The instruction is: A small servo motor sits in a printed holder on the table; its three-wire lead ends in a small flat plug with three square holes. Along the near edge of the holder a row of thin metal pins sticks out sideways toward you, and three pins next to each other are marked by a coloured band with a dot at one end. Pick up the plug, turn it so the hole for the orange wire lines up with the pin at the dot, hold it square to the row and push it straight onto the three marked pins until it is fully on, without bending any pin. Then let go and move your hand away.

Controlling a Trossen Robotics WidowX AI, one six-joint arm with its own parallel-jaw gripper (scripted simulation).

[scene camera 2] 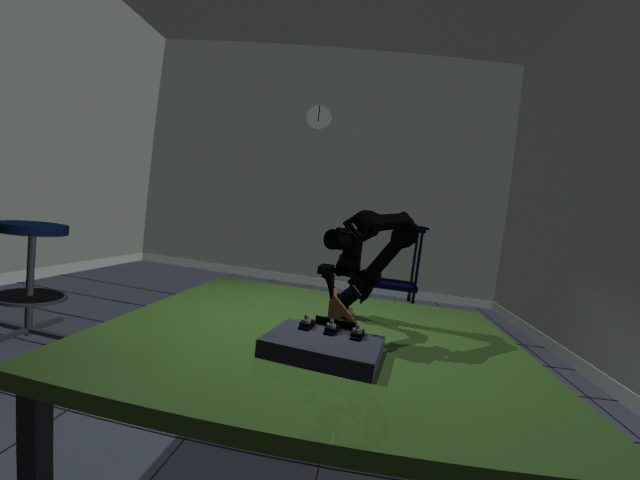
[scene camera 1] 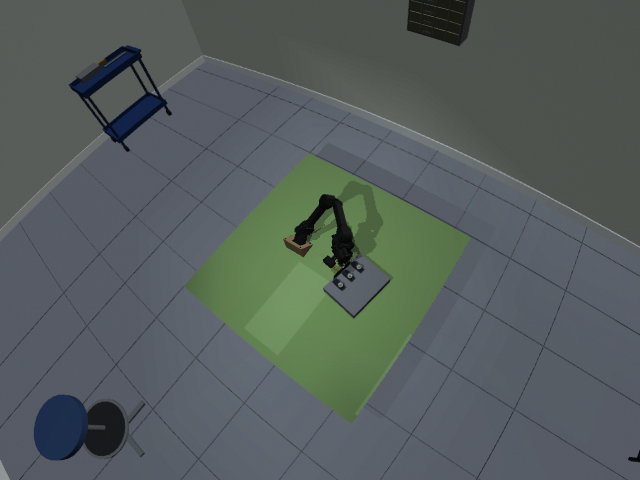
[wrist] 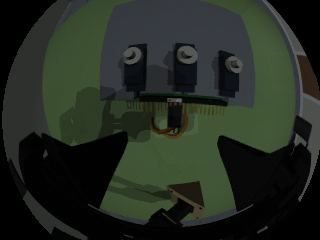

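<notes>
The gripper is open and holds nothing; the wrist view shows it as well. A grey holder is also part of the scene.
</notes>
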